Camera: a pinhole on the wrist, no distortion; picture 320 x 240 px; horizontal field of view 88.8 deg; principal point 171.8 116.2 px. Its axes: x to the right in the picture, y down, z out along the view. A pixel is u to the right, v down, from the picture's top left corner.
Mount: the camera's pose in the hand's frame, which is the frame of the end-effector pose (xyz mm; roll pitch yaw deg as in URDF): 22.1 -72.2 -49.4 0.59 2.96 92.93
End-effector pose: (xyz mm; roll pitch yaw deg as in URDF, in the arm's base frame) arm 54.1 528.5 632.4 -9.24 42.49 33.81
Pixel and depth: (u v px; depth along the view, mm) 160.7 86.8 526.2
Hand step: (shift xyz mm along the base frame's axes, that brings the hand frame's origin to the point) 345.0 233.4 273.3
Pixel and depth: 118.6 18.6 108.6
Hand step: 145.8 -7.8 -5.0
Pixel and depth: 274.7 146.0 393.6
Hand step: -4.9 288.7 258.6
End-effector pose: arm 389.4 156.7 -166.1 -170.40 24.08 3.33
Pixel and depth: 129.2 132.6 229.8
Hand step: -70.6 146.2 -148.2
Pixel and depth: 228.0 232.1 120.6
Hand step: -87.2 35.1 -32.1
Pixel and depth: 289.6 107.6 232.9
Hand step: -47.8 -80.3 -184.7
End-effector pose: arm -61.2 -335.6 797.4 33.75 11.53 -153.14
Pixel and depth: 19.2 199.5 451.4
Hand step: -143.1 640.6 121.5
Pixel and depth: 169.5 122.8 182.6
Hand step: -85.5 100.8 69.5
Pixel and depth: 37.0 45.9 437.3
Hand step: -474.5 383.9 65.2
